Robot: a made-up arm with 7 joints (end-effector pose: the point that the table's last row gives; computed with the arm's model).
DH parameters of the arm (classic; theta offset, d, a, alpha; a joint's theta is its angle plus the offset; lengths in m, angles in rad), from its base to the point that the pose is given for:
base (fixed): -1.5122 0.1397 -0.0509 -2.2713
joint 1: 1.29 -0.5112 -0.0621 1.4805
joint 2: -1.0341 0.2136 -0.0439 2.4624
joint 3: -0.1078 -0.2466 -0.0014 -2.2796
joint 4: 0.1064 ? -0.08 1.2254
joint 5: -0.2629 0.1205 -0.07 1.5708
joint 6: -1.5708 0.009 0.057 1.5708
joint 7: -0.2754 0 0.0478 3.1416
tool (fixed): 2.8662 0.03 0 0
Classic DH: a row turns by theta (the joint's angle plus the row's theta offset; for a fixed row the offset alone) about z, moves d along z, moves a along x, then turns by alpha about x.
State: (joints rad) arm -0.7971 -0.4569 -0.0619 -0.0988 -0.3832 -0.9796 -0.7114
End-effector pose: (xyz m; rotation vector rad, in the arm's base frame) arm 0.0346 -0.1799 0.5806 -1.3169 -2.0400 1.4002
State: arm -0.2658 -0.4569 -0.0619 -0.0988 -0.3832 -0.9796 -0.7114
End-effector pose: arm -0.0639 -0.3325 0.4534 -1.3714 -1.8430 0.7997
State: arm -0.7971 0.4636 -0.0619 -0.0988 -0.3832 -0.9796 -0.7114
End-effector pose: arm 0.0849 0.0028 0.6556 -0.8246 -2.9434 0.5828
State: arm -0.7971 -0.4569 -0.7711 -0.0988 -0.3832 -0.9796 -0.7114
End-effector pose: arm 0.0327 -0.1544 0.6906 1.5664 2.5348 -0.7145
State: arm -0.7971 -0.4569 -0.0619 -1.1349 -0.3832 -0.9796 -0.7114
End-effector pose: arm -0.0169 -0.3285 0.5638 -1.7249 -0.7506 1.6978
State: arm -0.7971 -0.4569 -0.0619 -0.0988 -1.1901 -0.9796 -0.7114
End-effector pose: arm -0.0277 -0.2177 0.6479 -2.3513 -1.7568 1.0011
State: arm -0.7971 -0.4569 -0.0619 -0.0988 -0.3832 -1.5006 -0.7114
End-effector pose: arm 0.0691 -0.1571 0.5999 1.1530 2.4559 -1.3526
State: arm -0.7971 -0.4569 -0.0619 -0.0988 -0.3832 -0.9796 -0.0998
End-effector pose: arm 0.0485 -0.1767 0.5556 -0.5963 -2.1764 1.1068
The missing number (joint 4, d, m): -0.0875
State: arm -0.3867 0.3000 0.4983 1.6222 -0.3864 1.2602 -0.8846
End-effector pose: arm -0.1900 -0.3033 0.5880 0.2747 -1.5934 1.3987
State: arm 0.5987 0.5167 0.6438 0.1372 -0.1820 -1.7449 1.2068
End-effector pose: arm -0.0860 -0.2713 0.4213 -1.2863 2.3089 0.2909
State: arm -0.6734 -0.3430 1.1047 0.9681 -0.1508 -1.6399 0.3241
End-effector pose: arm -0.0334 -0.0232 0.5280 1.2596 -2.1921 0.1200
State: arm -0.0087 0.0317 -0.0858 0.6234 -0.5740 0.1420 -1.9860
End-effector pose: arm -0.2043 -0.3003 0.5239 -1.6863 -1.1181 0.7093
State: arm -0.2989 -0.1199 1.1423 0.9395 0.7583 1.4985 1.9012
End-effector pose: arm -0.1913 -0.1978 0.6474 -0.0240 0.4667 -0.3286
